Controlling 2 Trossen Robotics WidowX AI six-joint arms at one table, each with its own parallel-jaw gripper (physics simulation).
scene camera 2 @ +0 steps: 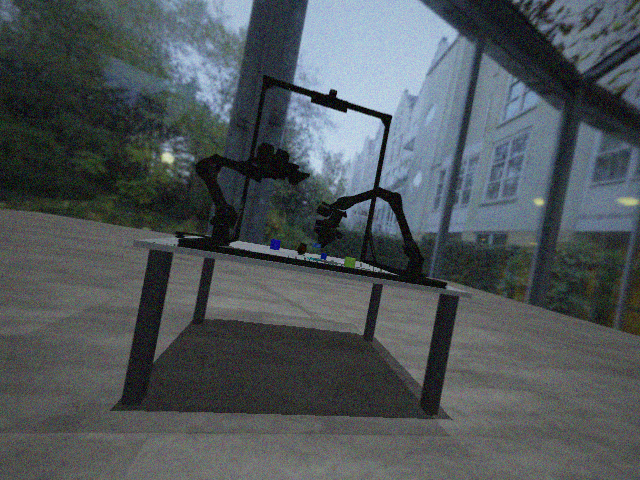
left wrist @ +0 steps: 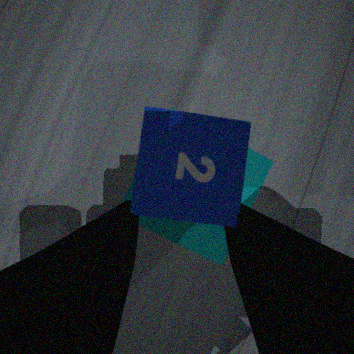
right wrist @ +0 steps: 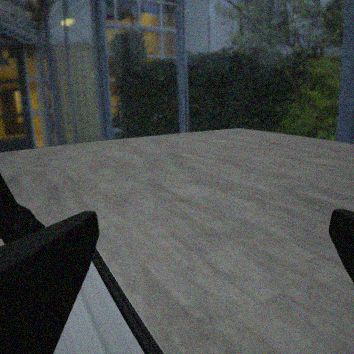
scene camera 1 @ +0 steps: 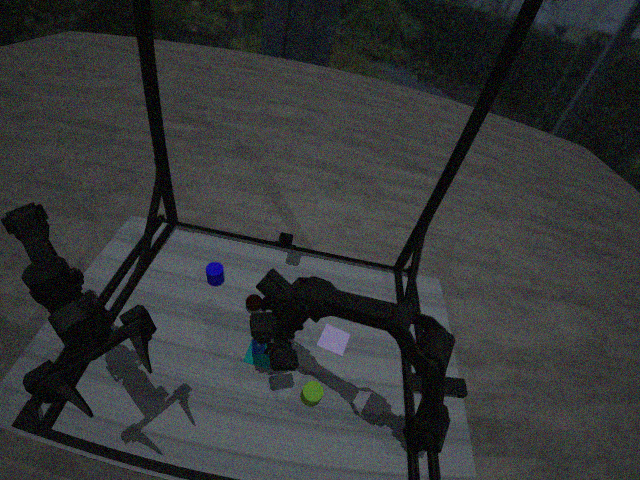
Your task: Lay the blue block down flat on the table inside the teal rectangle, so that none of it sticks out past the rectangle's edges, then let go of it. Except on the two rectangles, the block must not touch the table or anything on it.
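Frame: origin at the left arm's base, x ahead, y left, z up, level; centimetres.
Where they show: left gripper, fingertip midpoint: (scene camera 2: 319,247) (left wrist: 181,212) (scene camera 1: 264,347); right gripper, fingertip midpoint: (scene camera 2: 304,171) (right wrist: 214,222) (scene camera 1: 121,393); left arm's base, origin of the base link: (scene camera 2: 413,275) (scene camera 1: 420,436); right arm's base, origin of the base link: (scene camera 2: 219,240).
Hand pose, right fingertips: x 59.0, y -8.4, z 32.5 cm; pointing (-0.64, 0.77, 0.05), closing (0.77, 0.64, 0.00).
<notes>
Each offset is from my right fingertips to the top centre of the thing. "spot": to the spot under its first point.
The blue block @(dx -20.8, dy -18.9, dz -26.4 cm) (scene camera 1: 258,347) (scene camera 2: 316,245) (left wrist: 190,167), marked "2", is gripped by my left gripper (scene camera 1: 264,349) (scene camera 2: 323,242) (left wrist: 181,212). In scene camera 2 it hangs above the teal rectangle @(spot: dx -18.6, dy -19.7, dz -34.3 cm) (scene camera 1: 249,355) (scene camera 2: 312,258) (left wrist: 207,246). In the left wrist view the block covers much of the rectangle, whose right and lower corners show past it; their edges are turned against each other. Part of the rectangle is in shadow. In scene camera 1 the gripper partly hides block and rectangle. My right gripper (scene camera 1: 120,392) (right wrist: 214,222) is wide open and empty, away at the left in scene camera 1.
A dark brown ball @(dx -20.6, dy -35.2, dz -29.4 cm) (scene camera 1: 253,302) (scene camera 2: 301,248) lies behind the left gripper. A blue cylinder @(dx -8.8, dy -46.2, dz -29.0 cm) (scene camera 1: 215,273) (scene camera 2: 275,244) stands farther back. A lime cylinder @(dx -33.4, dy -6.9, dz -30.0 cm) (scene camera 1: 312,393) (scene camera 2: 349,262) stands in front. A small blue ball @(dx -30.9, dy -27.9, dz -31.3 cm) (scene camera 2: 323,256) and a lilac rectangle @(spot: dx -43.1, dy -22.5, dz -34.3 cm) (scene camera 1: 333,339) are near the gripper.
</notes>
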